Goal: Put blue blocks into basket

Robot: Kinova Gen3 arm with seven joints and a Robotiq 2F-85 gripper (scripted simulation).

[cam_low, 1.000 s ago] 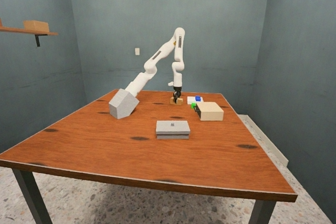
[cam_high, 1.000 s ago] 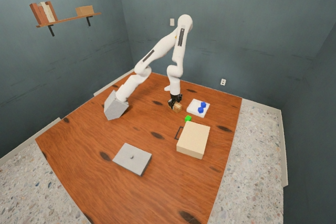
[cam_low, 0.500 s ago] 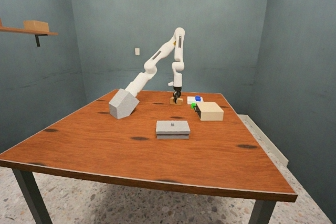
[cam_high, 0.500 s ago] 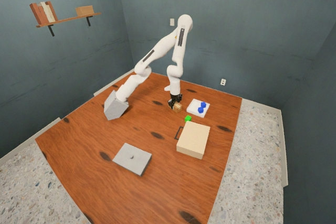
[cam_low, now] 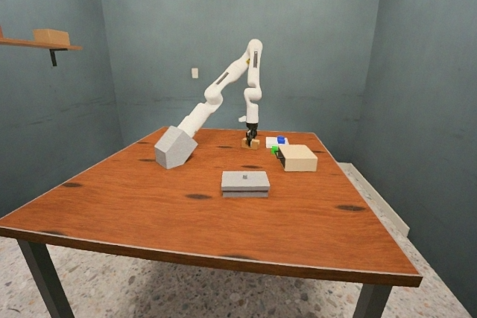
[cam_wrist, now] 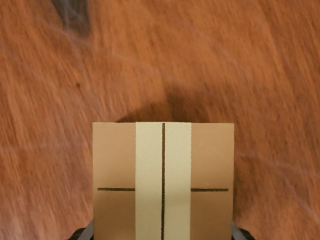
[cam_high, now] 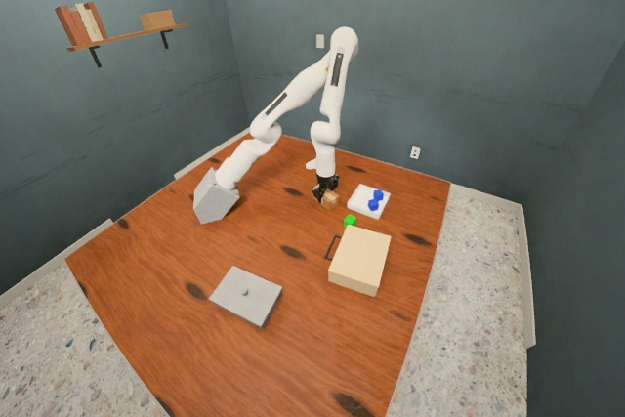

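Now: hand 2 cm short of the red block and 2 cm above it. Also, from my hand: white basket: 13 cm ahead, 13 cm to the left, 2 cm below; small box: 1 cm behind; green block: 16 cm ahead, 2 cm to the right, 2 cm below.
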